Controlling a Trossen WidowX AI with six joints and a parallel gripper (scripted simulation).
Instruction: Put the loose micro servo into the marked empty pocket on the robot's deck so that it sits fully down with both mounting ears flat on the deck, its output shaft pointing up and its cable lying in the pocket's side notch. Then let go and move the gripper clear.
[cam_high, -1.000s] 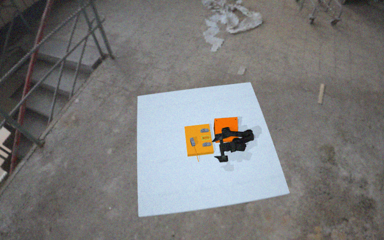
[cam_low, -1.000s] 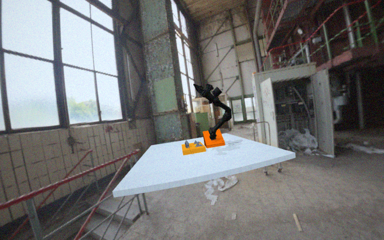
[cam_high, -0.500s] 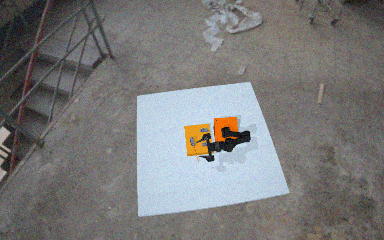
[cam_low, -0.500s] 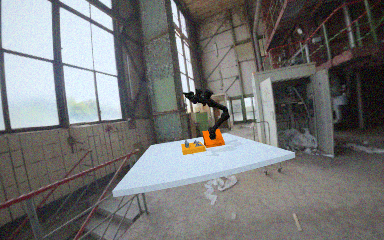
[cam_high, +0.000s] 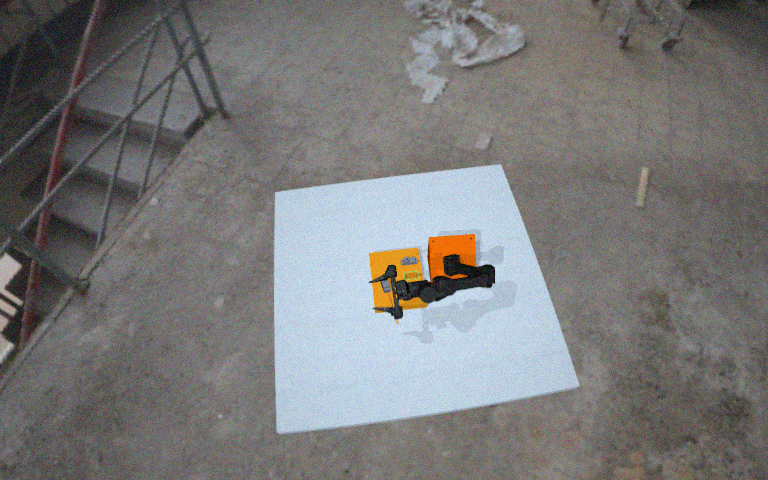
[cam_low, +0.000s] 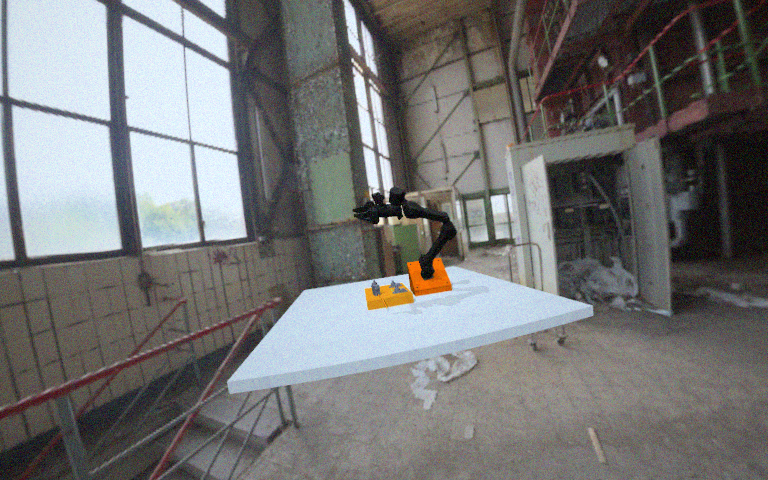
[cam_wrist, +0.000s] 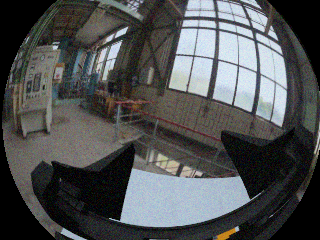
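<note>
The deck is 100 mm behind my gripper tip, 300 mm to the right of it and 460 mm below it.
</note>
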